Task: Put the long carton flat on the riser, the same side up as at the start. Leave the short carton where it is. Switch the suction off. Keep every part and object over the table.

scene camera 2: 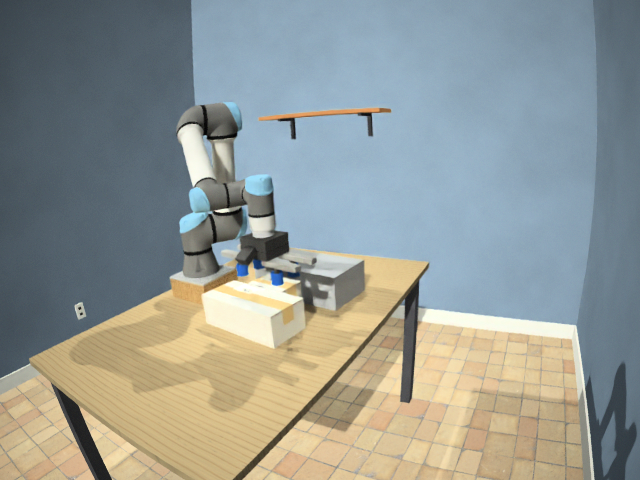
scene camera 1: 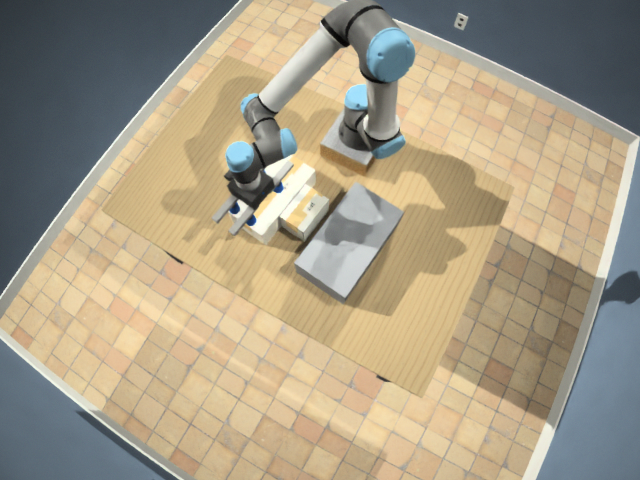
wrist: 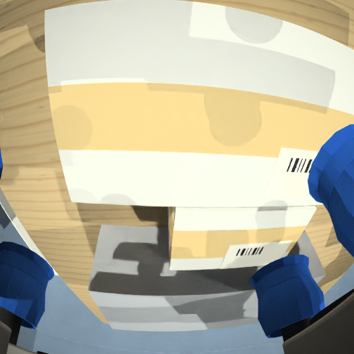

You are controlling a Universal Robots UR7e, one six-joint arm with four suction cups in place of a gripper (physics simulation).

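Places are measured from the arm's base along level axes (x ahead, y left, z up), in centimetres.
Where they show: hand, its tool point: (scene camera 2: 267, 274); arm's base, origin of its link: (scene camera 2: 201, 271) (scene camera 1: 358, 133).
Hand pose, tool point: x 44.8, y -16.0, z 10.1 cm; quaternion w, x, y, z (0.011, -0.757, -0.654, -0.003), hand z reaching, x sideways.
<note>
Each offset is from my tool point to the top centre of the thing. Level surfaces: height alone.
The long white carton {dx -8.1, dy +0.0, dz -8.4 cm} (scene camera 1: 272, 210) (scene camera 2: 232, 310) (wrist: 175, 175) lies flat on the table, with a tan tape band and a barcode label on its top. The short carton {dx -7.6, dy +13.3, dz -8.4 cm} (scene camera 1: 305, 211) (scene camera 2: 290, 284) (wrist: 200, 243) lies close beside its long side, between it and the riser. The grey riser {dx -5.0, dy +32.2, dz -6.8 cm} (scene camera 1: 330, 255) (scene camera 2: 348, 284) (wrist: 135, 312) stands on the table. My gripper (scene camera 1: 256, 197) (scene camera 2: 267, 270) is open, suction off, and holds nothing. Its cups hang over the long carton's area with a gap below them. Blue cups (wrist: 287, 295) show at the wrist view's edges. The gripper partly hides the long carton in scene camera 1.
The arm's base stands on a wood-sided block (scene camera 1: 343, 155) (scene camera 2: 187, 287) near one long edge of the table {dz -18.8 cm} (scene camera 1: 149, 180) (scene camera 2: 165, 428). A wall shelf (scene camera 2: 325, 114) hangs on the wall beyond the table. The riser stands close to the short carton's far side.
</note>
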